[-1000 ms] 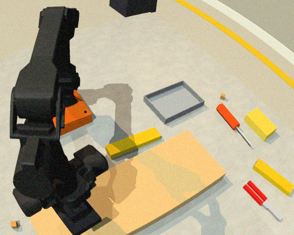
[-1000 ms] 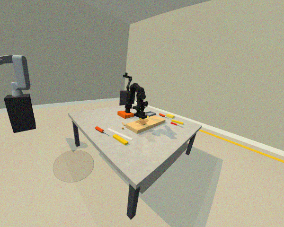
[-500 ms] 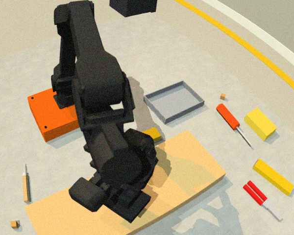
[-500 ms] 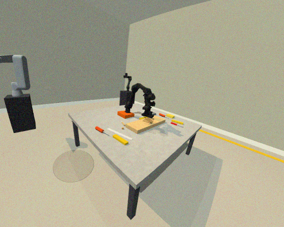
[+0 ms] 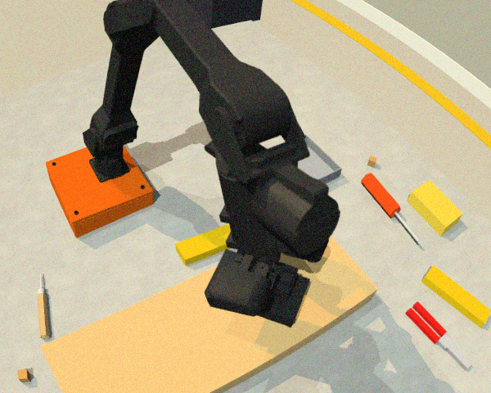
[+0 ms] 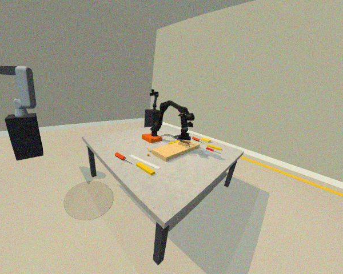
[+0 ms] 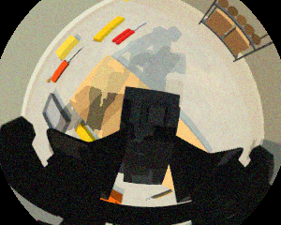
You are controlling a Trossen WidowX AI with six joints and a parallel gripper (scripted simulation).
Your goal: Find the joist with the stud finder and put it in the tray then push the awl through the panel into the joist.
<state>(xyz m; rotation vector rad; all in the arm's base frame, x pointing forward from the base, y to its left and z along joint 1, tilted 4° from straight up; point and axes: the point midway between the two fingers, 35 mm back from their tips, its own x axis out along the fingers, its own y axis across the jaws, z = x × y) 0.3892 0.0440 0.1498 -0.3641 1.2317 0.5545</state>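
Right now the grey tray is 260 mm to the left of my gripper tip, 250 mm behind it and 130 mm below it. Also, from my gripper tip: stud finder (20 mm above, 10 mm ahead); awl (280 mm to the right, 210 mm behind, 140 mm below).
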